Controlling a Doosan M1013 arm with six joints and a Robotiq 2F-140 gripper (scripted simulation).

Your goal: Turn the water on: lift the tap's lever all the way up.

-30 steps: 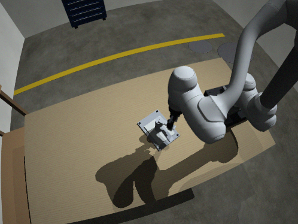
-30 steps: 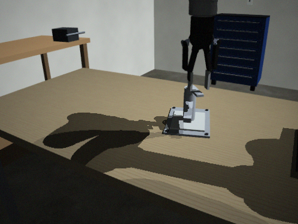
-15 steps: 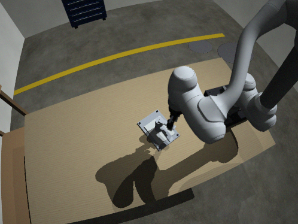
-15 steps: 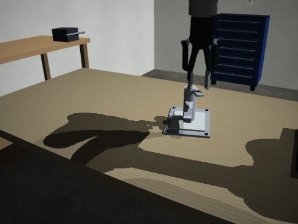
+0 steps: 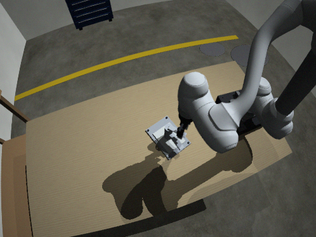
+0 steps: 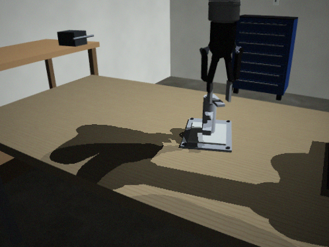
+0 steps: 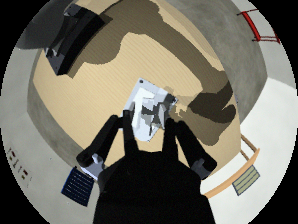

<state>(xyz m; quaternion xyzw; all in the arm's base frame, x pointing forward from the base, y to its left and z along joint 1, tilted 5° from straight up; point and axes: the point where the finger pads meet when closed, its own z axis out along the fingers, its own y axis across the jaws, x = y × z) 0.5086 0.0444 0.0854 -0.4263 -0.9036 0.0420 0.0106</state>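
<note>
The lever is 20 mm ahead of my hand, 20 mm to the right of it and 40 mm below it. From my hand the other things lie so: tap 40 mm ahead, 40 mm to the right, 90 mm below.
</note>
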